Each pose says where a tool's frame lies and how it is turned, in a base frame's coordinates. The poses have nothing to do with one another.
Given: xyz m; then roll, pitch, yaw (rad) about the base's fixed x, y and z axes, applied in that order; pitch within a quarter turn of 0, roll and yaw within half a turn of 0.
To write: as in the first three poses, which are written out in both.
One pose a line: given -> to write
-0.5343 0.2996 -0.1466 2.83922 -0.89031 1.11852 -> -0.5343 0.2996 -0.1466 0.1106 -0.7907 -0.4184 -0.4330
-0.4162 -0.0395 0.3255 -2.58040 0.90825 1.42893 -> -0.4162 -0.0395 0.3255 0.0882 0.7319 0.4740 -0.4815
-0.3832 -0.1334 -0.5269 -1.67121 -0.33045 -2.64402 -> -0.3832 -0.1334 -0.5269 0.0447 -0.2871 0.6819 -0.6713
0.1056 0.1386 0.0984 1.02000 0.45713 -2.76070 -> 0.1056 0.1386 0.0984 0.0523 0.2842 -0.4295 -0.8556
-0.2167 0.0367 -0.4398 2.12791 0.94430 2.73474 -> -0.2167 0.0367 -0.4398 0.4768 -0.0589 0.8072 0.3431
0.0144 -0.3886 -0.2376 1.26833 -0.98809 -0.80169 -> 0.0144 -0.3886 -0.2376 0.7626 0.3313 -0.5553 -0.0181
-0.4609 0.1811 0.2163 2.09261 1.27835 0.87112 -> -0.4609 0.1811 0.2163 0.5822 0.5038 0.5639 -0.2986
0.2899 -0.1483 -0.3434 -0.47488 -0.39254 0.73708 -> 0.2899 -0.1483 -0.3434 0.9058 -0.1469 -0.2599 0.3006
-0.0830 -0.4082 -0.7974 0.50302 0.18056 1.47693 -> -0.0830 -0.4082 -0.7974 0.7284 0.1245 0.2314 0.6327
